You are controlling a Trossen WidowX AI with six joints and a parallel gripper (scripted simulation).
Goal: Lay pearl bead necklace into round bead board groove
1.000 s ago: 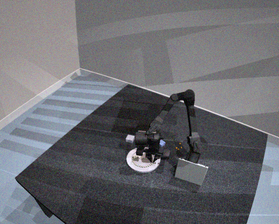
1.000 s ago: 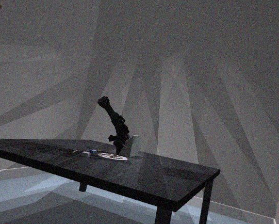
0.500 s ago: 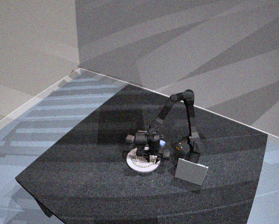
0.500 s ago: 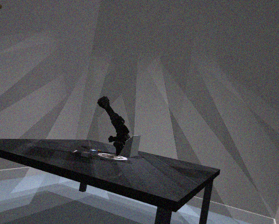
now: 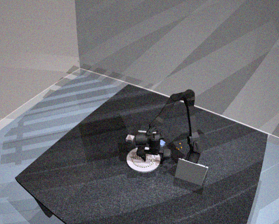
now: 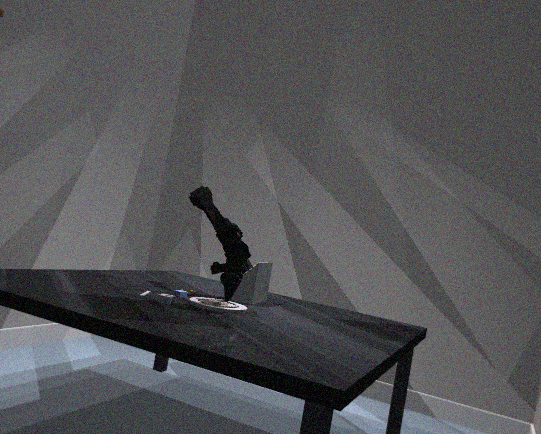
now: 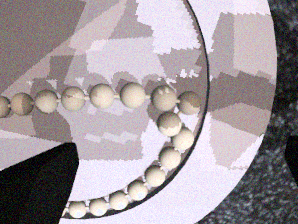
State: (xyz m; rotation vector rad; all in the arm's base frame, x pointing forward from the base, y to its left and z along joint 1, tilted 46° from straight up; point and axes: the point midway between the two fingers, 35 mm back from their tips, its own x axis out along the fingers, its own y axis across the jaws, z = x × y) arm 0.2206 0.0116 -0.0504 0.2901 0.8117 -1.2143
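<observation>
My gripper tip is now 6 cm short of the round white bead board and 1 cm above it. The rest, counted from my gripper tip: small white block (23 cm ahead, 10 cm to the right, 1 cm below); then small blue cube (17 cm to the right, 4 cm ahead, 1 cm below); then thin white stick (22 cm to the right, 18 cm ahead, 2 cm below).
</observation>
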